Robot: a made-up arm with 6 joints.
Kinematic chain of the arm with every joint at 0, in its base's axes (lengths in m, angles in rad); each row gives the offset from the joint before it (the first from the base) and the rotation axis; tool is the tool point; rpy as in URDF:
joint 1: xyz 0 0 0.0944 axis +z
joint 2: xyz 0 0 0 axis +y
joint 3: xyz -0.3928 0 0.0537 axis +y
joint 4: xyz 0.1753 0 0.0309 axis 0.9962 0 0.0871
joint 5: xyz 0 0 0 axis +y
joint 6: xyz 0.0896 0 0.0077 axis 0.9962 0 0.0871
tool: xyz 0 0 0 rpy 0 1.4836 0
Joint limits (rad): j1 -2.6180..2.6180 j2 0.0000..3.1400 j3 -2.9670..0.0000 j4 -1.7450..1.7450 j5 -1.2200..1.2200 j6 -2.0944..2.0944
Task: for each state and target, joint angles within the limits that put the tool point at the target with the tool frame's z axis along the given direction. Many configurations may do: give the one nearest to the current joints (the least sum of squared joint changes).
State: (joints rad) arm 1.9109 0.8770 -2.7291 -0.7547 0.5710 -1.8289
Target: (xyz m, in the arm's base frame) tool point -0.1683 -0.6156 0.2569 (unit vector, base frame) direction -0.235 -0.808 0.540
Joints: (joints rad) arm 1.3061 0.0908 -2.9187 0.0458 0.3444 -1.8289
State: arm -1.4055 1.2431 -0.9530 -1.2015 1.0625 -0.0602
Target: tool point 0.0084 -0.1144 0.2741 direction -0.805 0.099 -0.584
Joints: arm -0.9903 1.6042 -0.3297 -0.7206 1.2179 -0.0602
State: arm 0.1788 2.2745 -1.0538 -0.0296 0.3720 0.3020
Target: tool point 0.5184 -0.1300 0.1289 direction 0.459 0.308 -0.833
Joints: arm -0.3194 2.4950 -1.8269 0.7077 0.7365 0.3020
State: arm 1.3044 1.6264 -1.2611 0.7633 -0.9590 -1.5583
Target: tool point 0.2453 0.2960 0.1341 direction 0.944 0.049 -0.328
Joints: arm 1.0676 2.3365 -0.7146 1.0268 -1.2179 -1.5583
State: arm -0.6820 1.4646 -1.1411 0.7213 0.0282 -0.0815
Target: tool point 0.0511 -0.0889 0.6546 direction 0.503 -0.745 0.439
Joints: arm -1.3126 1.1985 -1.8884 0.8094 0.4212 -0.0815
